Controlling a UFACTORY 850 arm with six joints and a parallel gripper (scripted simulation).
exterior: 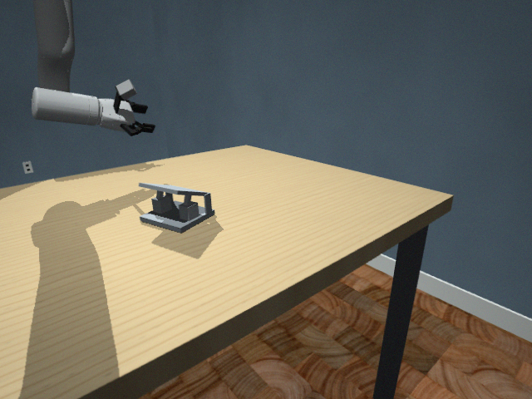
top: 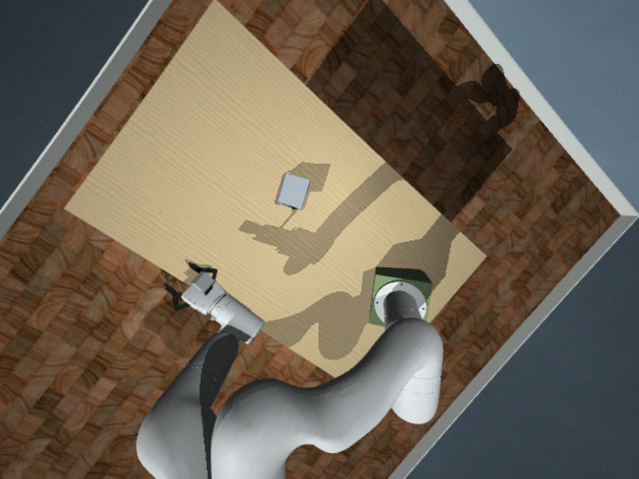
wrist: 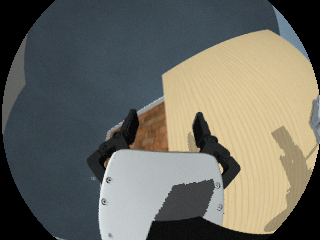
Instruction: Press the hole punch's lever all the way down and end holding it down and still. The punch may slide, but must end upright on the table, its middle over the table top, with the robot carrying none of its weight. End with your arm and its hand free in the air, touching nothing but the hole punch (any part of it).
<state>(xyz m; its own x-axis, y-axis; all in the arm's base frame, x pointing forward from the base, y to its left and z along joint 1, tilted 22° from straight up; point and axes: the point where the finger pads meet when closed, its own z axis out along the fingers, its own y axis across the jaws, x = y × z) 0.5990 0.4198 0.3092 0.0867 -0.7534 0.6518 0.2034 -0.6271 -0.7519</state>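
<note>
My hand is 4 cm past the flat lever, 47 cm to the left of it and 11 cm above it. From my hand the other things lie so: grey hole punch 3 cm behind, 47 cm to the right, 13 cm below.
</note>
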